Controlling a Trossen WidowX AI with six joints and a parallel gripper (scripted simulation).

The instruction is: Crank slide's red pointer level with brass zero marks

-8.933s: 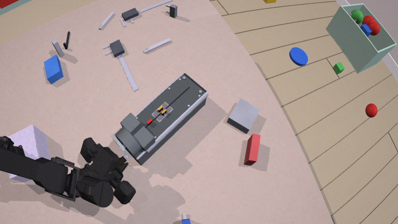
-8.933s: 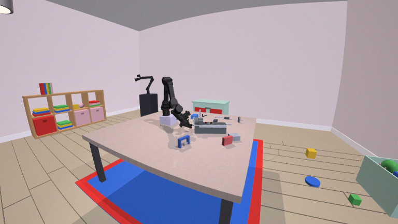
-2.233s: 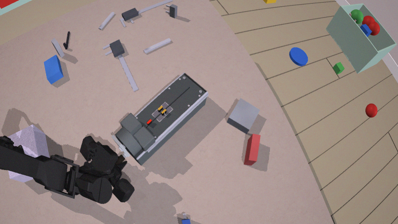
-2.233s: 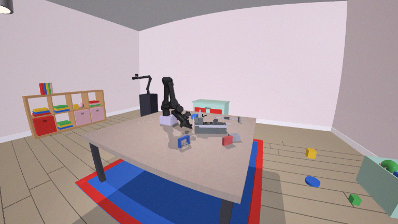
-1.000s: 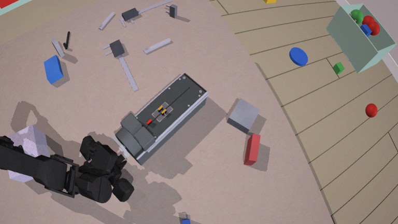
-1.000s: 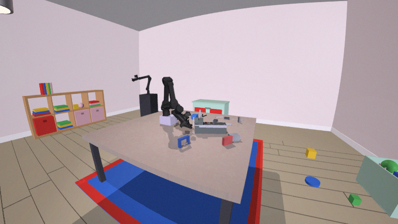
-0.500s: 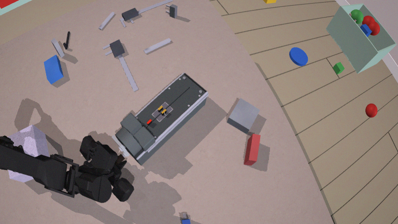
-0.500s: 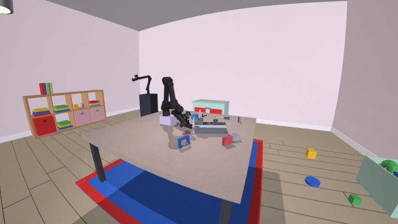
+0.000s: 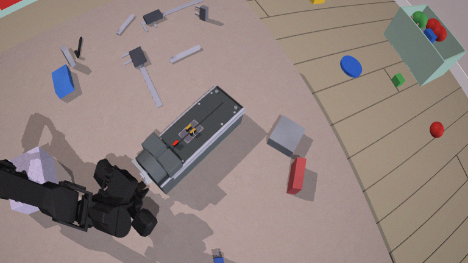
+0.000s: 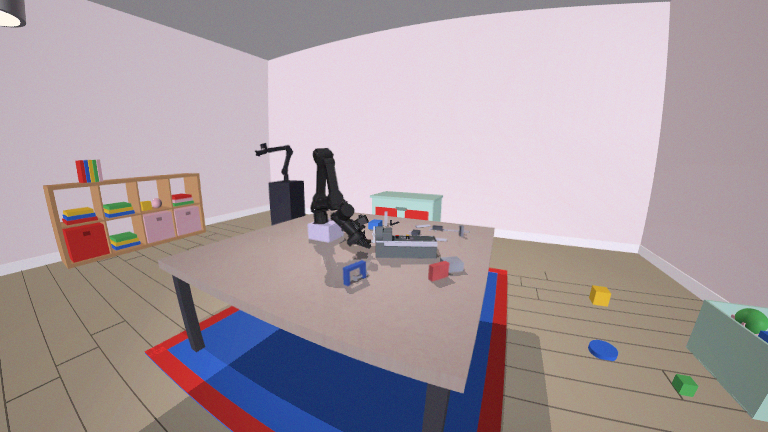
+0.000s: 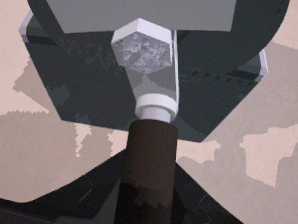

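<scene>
Right now the dark brown crank handle is 3 cm above my gripper tip and 2 cm behind it. Also, from my gripper tip: red pointer 11 cm ahead, 5 cm above, 4 cm to the left; then red block 31 cm ahead, 16 cm to the right; then grey block 35 cm ahead, 6 cm to the right, 1 cm below.
</scene>
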